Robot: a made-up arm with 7 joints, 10 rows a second.
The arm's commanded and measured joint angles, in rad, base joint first. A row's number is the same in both.
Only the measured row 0 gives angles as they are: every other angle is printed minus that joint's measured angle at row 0.
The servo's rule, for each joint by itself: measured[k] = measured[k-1] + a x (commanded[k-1-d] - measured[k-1]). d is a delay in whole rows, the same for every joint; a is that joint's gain. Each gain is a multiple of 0.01, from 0.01 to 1. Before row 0 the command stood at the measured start. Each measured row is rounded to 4 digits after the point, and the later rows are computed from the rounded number. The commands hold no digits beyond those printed.
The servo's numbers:
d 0
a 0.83 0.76 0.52 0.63 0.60 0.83 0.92
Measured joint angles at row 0:
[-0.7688 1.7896 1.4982 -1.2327 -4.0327 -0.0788 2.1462]
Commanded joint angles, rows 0 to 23:
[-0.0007 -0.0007 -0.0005 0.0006 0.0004 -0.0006 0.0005]
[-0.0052 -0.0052 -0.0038 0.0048 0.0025 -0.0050 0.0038]
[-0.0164 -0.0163 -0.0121 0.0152 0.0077 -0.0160 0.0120]
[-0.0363 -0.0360 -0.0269 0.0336 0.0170 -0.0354 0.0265]
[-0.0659 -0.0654 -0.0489 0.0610 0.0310 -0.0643 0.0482]
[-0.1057 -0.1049 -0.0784 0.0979 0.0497 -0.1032 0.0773]
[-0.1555 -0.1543 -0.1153 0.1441 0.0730 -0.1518 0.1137]
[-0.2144 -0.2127 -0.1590 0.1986 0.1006 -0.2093 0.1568]
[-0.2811 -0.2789 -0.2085 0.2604 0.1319 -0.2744 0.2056]
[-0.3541 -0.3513 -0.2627 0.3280 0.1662 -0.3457 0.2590]
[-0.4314 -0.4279 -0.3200 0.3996 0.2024 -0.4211 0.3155]
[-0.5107 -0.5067 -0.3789 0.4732 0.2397 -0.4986 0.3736]
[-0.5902 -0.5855 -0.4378 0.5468 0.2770 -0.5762 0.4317]
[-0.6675 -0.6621 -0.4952 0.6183 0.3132 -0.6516 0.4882]
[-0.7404 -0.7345 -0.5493 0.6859 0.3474 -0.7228 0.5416]
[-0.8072 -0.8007 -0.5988 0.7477 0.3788 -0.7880 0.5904]
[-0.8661 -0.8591 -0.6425 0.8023 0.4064 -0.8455 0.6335]
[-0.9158 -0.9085 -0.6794 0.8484 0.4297 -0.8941 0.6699]
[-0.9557 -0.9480 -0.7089 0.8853 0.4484 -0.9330 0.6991]
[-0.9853 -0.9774 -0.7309 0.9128 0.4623 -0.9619 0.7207]
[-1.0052 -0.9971 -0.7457 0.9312 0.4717 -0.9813 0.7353]
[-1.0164 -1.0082 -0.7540 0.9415 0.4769 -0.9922 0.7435]
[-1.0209 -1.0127 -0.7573 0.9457 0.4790 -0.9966 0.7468]
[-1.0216 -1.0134 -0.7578 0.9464 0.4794 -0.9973 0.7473]
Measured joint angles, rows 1 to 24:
[-0.0006 -0.0005 -0.0003 0.0004 0.0002 -0.0005 0.0005]
[-0.0044 -0.0041 -0.0021 0.0032 0.0016 -0.0042 0.0035]
[-0.0144 -0.0134 -0.0073 0.0108 0.0053 -0.0140 0.0113]
[-0.0326 -0.0306 -0.0175 0.0252 0.0123 -0.0318 0.0253]
[-0.0602 -0.0570 -0.0338 0.0478 0.0235 -0.0588 0.0464]
[-0.0980 -0.0934 -0.0570 0.0794 0.0392 -0.0957 0.0748]
[-0.1457 -0.1397 -0.0873 0.1202 0.0595 -0.1423 0.1106]
[-0.2027 -0.1952 -0.1246 0.1696 0.0842 -0.1979 0.1531]
[-0.2678 -0.2588 -0.1682 0.2268 0.1128 -0.2614 0.2014]
[-0.3394 -0.3291 -0.2173 0.2906 0.1448 -0.3314 0.2544]
[-0.4158 -0.4042 -0.2707 0.3593 0.1794 -0.4059 0.3106]
[-0.4946 -0.4821 -0.3270 0.4311 0.2156 -0.4828 0.3686]
[-0.5739 -0.5607 -0.3846 0.5040 0.2524 -0.5603 0.4267]
[-0.6516 -0.6378 -0.4421 0.5760 0.2889 -0.6361 0.4833]
[-0.7253 -0.7113 -0.4978 0.6452 0.3240 -0.7081 0.5369]
[-0.7933 -0.7792 -0.5503 0.7098 0.3569 -0.7744 0.5861]
[-0.8537 -0.8399 -0.5982 0.7681 0.3866 -0.8334 0.6297]
[-0.9052 -0.8920 -0.6404 0.8187 0.4125 -0.8838 0.6667]
[-0.9471 -0.9346 -0.6760 0.8607 0.4340 -0.9246 0.6965]
[-0.9788 -0.9671 -0.7045 0.8935 0.4510 -0.9556 0.7188]
[-1.0007 -0.9899 -0.7259 0.9173 0.4634 -0.9769 0.7340]
[-1.0137 -1.0038 -0.7405 0.9325 0.4715 -0.9896 0.7427]
[-1.0197 -1.0106 -0.7492 0.9408 0.4760 -0.9954 0.7465]
[-1.0213 -1.0127 -0.7537 0.9443 0.4780 -0.9970 0.7472]

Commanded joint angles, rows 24 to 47:
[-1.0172 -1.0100 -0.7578 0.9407 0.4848 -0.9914 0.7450]
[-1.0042 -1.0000 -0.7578 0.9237 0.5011 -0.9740 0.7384]
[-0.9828 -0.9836 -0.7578 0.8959 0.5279 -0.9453 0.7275]
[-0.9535 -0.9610 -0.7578 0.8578 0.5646 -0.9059 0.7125]
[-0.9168 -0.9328 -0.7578 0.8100 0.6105 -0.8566 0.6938]
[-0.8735 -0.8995 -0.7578 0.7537 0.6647 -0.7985 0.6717]
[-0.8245 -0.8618 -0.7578 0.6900 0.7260 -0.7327 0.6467]
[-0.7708 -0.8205 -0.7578 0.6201 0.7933 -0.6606 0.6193]
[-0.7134 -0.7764 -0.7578 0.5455 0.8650 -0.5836 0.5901]
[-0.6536 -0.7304 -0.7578 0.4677 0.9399 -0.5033 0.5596]
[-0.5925 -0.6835 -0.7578 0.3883 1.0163 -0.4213 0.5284]
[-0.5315 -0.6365 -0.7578 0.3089 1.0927 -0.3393 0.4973]
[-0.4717 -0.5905 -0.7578 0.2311 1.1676 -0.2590 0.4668]
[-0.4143 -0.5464 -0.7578 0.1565 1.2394 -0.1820 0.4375]
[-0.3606 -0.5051 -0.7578 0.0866 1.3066 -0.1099 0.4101]
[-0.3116 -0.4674 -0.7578 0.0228 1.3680 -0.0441 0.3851]
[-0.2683 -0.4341 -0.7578 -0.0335 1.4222 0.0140 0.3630]
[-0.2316 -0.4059 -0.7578 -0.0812 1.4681 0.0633 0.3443]
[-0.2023 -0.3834 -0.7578 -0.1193 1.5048 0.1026 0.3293]
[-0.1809 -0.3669 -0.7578 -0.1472 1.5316 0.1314 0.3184]
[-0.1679 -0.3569 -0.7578 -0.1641 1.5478 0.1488 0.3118]
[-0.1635 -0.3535 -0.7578 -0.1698 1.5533 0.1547 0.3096]
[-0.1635 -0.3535 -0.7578 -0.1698 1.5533 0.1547 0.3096]
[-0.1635 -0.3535 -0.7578 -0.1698 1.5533 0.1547 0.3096]
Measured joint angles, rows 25 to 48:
[-1.0179 -1.0106 -0.7558 0.9420 0.4821 -0.9924 0.7452]
[-1.0065 -1.0025 -0.7568 0.9305 0.4935 -0.9771 0.7389]
[-0.9868 -0.9881 -0.7573 0.9087 0.5141 -0.9507 0.7284]
[-0.9592 -0.9675 -0.7576 0.8766 0.5444 -0.9135 0.7138]
[-0.9240 -0.9411 -0.7577 0.8346 0.5841 -0.8663 0.6954]
[-0.8821 -0.9095 -0.7578 0.7836 0.6325 -0.8100 0.6736]
[-0.8343 -0.8732 -0.7578 0.7246 0.6886 -0.7458 0.6489]
[-0.7816 -0.8331 -0.7578 0.6588 0.7514 -0.6751 0.6217]
[-0.7250 -0.7900 -0.7578 0.5874 0.8196 -0.5992 0.5926]
[-0.6657 -0.7447 -0.7578 0.5120 0.8918 -0.5196 0.5622]
[-0.6049 -0.6982 -0.7578 0.4341 0.9665 -0.4380 0.5311]
[-0.5440 -0.6513 -0.7578 0.3552 1.0422 -0.3561 0.5000]
[-0.4840 -0.6051 -0.7578 0.2770 1.1174 -0.2755 0.4695]
[-0.4261 -0.5605 -0.7578 0.2011 1.1906 -0.1979 0.4401]
[-0.3717 -0.5184 -0.7578 0.1290 1.2602 -0.1249 0.4125]
[-0.3218 -0.4796 -0.7578 0.0621 1.3249 -0.0578 0.3873]
[-0.2774 -0.4450 -0.7578 0.0019 1.3833 0.0018 0.3649]
[-0.2394 -0.4153 -0.7578 -0.0505 1.4342 0.0528 0.3459]
[-0.2086 -0.3911 -0.7578 -0.0938 1.4766 0.0941 0.3306]
[-0.1856 -0.3727 -0.7578 -0.1274 1.5096 0.1251 0.3194]
[-0.1709 -0.3607 -0.7578 -0.1505 1.5325 0.1448 0.3124]
[-0.1648 -0.3552 -0.7578 -0.1627 1.5450 0.1530 0.3098]
[-0.1637 -0.3539 -0.7578 -0.1672 1.5500 0.1544 0.3096]
[-0.1635 -0.3536 -0.7578 -0.1688 1.5520 0.1546 0.3096]

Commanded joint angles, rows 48 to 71:
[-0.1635 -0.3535 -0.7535 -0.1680 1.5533 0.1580 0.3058]
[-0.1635 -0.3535 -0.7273 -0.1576 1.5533 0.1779 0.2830]
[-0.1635 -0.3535 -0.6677 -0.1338 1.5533 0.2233 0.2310]
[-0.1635 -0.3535 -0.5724 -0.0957 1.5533 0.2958 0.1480]
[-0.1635 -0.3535 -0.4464 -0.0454 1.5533 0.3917 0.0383]
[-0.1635 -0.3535 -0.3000 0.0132 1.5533 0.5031 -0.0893]
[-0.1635 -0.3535 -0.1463 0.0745 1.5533 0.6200 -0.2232]
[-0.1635 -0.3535 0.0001 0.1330 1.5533 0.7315 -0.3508]
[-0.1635 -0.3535 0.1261 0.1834 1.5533 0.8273 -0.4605]
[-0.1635 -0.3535 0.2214 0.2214 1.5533 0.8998 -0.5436]
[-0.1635 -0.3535 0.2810 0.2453 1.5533 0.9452 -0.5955]
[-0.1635 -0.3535 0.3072 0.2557 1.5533 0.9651 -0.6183]
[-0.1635 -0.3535 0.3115 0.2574 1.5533 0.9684 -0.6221]
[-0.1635 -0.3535 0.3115 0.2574 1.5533 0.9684 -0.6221]
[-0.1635 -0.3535 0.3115 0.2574 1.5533 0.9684 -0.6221]
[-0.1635 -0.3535 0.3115 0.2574 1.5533 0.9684 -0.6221]
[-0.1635 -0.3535 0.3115 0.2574 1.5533 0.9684 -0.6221]
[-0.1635 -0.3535 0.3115 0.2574 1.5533 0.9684 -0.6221]
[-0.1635 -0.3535 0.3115 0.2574 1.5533 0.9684 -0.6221]
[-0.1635 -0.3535 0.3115 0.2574 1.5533 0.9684 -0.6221]
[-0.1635 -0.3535 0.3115 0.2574 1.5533 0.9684 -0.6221]
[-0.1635 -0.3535 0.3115 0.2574 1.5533 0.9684 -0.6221]
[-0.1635 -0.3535 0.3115 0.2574 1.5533 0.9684 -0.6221]
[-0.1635 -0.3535 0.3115 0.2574 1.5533 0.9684 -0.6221]
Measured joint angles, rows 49 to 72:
[-0.1635 -0.3535 -0.7556 -0.1683 1.5528 0.1574 0.3061]
[-0.1635 -0.3535 -0.7409 -0.1616 1.5531 0.1744 0.2848]
[-0.1635 -0.3535 -0.7028 -0.1441 1.5532 0.2150 0.2353]
[-0.1635 -0.3535 -0.6350 -0.1136 1.5533 0.2821 0.1550]
[-0.1635 -0.3535 -0.5369 -0.0706 1.5533 0.3731 0.0476]
[-0.1635 -0.3535 -0.4137 -0.0178 1.5533 0.4810 -0.0783]
[-0.1635 -0.3535 -0.2747 0.0403 1.5533 0.5964 -0.2116]
[-0.1635 -0.3535 -0.1318 0.0987 1.5533 0.7085 -0.3397]
[-0.1635 -0.3535 0.0023 0.1521 1.5533 0.8071 -0.4508]
[-0.1635 -0.3535 0.1162 0.1958 1.5533 0.8840 -0.5362]
[-0.1635 -0.3535 0.2019 0.2270 1.5533 0.9348 -0.5908]
[-0.1635 -0.3535 0.2567 0.2451 1.5533 0.9599 -0.6161]
[-0.1635 -0.3535 0.2852 0.2528 1.5533 0.9670 -0.6216]
[-0.1635 -0.3535 0.2989 0.2557 1.5533 0.9682 -0.6221]
[-0.1635 -0.3535 0.3055 0.2568 1.5533 0.9684 -0.6221]
[-0.1635 -0.3535 0.3086 0.2572 1.5533 0.9684 -0.6221]
[-0.1635 -0.3535 0.3101 0.2573 1.5533 0.9684 -0.6221]
[-0.1635 -0.3535 0.3108 0.2574 1.5533 0.9684 -0.6221]
[-0.1635 -0.3535 0.3112 0.2574 1.5533 0.9684 -0.6221]
[-0.1635 -0.3535 0.3114 0.2574 1.5533 0.9684 -0.6221]
[-0.1635 -0.3535 0.3115 0.2574 1.5533 0.9684 -0.6221]
[-0.1635 -0.3535 0.3115 0.2574 1.5533 0.9684 -0.6221]
[-0.1635 -0.3535 0.3115 0.2574 1.5533 0.9684 -0.6221]
[-0.1635 -0.3535 0.3115 0.2574 1.5533 0.9684 -0.6221]

